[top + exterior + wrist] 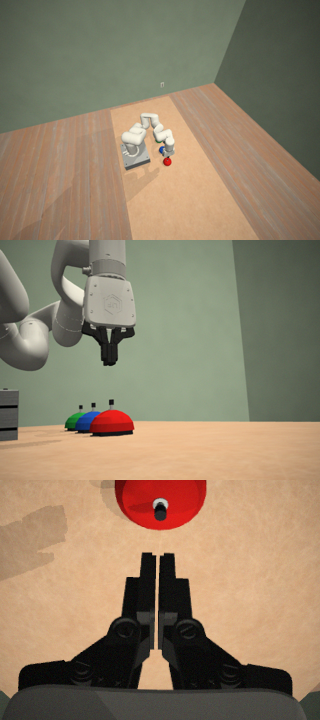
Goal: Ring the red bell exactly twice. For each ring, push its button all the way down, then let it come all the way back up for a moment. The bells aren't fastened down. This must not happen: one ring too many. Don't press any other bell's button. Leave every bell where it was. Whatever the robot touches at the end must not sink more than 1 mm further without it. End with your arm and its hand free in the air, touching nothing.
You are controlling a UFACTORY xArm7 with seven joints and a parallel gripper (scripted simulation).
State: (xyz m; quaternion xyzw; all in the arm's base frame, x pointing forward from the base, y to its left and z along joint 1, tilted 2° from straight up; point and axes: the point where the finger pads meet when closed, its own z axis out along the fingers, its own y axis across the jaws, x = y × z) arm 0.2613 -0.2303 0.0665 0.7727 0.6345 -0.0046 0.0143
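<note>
Right now my hand is 11 cm above the red bell. Also, from my hand: blue bell: 3 cm ahead, 13 cm to the left, 11 cm below; then green bell: 5 cm ahead, 26 cm to the left, 11 cm below.
</note>
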